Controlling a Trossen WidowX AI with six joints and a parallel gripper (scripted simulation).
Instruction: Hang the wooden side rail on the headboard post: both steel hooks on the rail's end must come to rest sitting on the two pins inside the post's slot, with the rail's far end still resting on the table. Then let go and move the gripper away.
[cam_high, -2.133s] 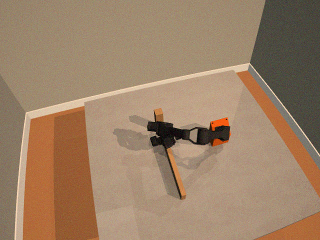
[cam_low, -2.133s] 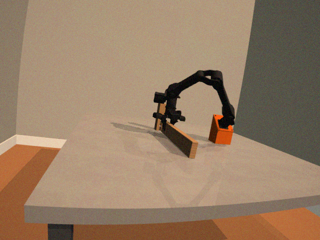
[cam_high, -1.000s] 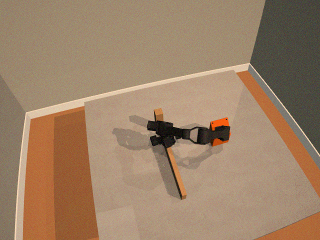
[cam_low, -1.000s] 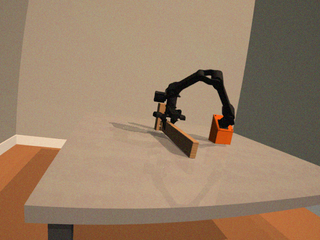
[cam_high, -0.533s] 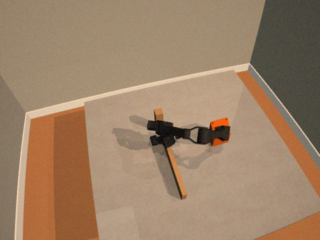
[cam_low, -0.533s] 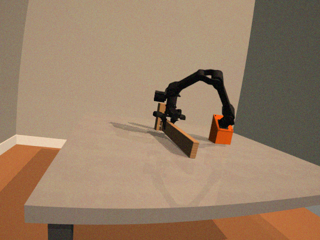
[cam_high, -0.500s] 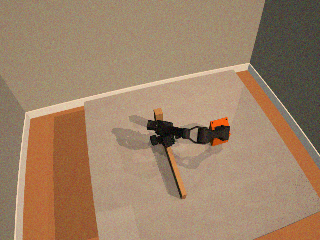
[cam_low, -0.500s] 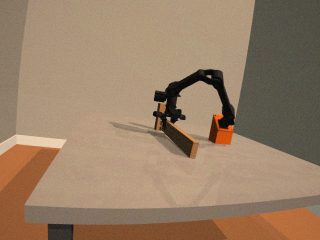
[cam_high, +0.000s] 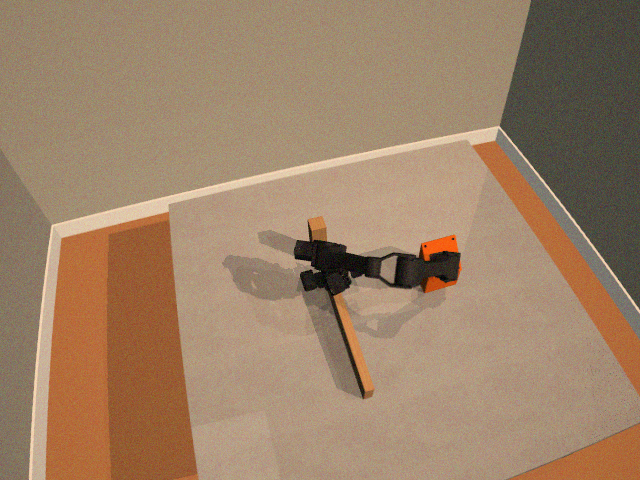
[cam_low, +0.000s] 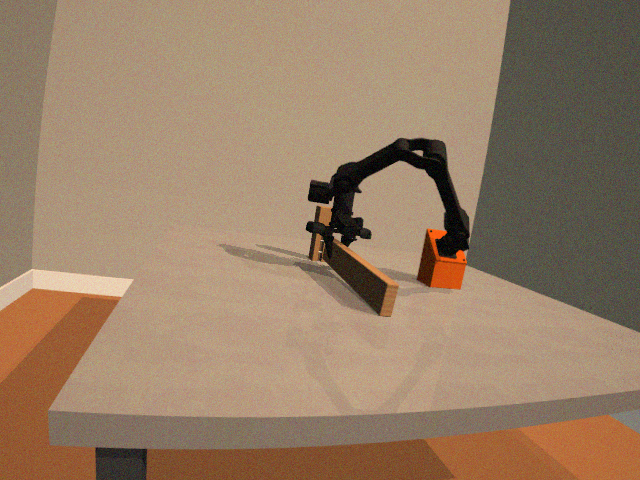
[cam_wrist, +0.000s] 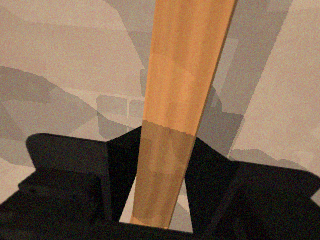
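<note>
Now: the wooden headboard post 10 mm ahead of my gripper tip, 160 mm to the right of it and 40 mm above it.
</note>
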